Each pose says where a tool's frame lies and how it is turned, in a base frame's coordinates. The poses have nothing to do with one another.
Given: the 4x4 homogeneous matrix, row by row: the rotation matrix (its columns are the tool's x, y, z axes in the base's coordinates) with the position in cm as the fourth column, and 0 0 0 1 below. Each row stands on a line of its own.
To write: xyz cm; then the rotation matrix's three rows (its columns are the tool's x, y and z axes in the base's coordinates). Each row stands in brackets. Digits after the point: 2 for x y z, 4 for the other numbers.
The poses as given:
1:
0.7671, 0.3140, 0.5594, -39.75
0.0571, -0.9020, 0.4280, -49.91
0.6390, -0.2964, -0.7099, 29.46
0, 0, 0, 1
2:
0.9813, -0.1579, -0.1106, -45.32
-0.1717, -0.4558, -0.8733, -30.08
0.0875, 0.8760, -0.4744, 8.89
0, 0, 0, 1
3:
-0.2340, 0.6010, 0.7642, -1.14
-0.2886, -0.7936, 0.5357, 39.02
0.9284, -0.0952, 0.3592, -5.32
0, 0, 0, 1
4:
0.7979, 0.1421, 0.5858, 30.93
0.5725, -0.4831, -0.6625, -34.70
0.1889, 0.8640, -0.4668, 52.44
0, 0, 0, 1
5:
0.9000, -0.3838, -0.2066, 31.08
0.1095, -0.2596, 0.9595, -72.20
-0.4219, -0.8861, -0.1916, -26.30
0, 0, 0, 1
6:
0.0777, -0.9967, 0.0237, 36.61
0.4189, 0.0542, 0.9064, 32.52
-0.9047, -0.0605, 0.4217, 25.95
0, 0, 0, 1
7:
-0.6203, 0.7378, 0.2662, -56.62
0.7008, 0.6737, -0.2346, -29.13
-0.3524, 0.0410, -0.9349, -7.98
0, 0, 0, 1
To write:
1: [-39.75, -49.91, 29.46], [[0.7671, 0.3140, 0.5594], [0.0571, -0.9020, 0.4280], [0.6390, -0.2964, -0.7099]]
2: [-45.32, -30.08, 8.89], [[0.9813, -0.1579, -0.1106], [-0.1717, -0.4558, -0.8733], [0.0875, 0.8760, -0.4744]]
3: [-1.14, 39.02, -5.32], [[-0.2340, 0.6010, 0.7642], [-0.2886, -0.7936, 0.5357], [0.9284, -0.0952, 0.3592]]
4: [30.93, -34.70, 52.44], [[0.7979, 0.1421, 0.5858], [0.5725, -0.4831, -0.6625], [0.1889, 0.8640, -0.4668]]
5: [31.08, -72.20, -26.30], [[0.9000, -0.3838, -0.2066], [0.1095, -0.2596, 0.9595], [-0.4219, -0.8861, -0.1916]]
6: [36.61, 32.52, 25.95], [[0.0777, -0.9967, 0.0237], [0.4189, 0.0542, 0.9064], [-0.9047, -0.0605, 0.4217]]
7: [-56.62, -29.13, -7.98], [[-0.6203, 0.7378, 0.2662], [0.7008, 0.6737, -0.2346], [-0.3524, 0.0410, -0.9349]]
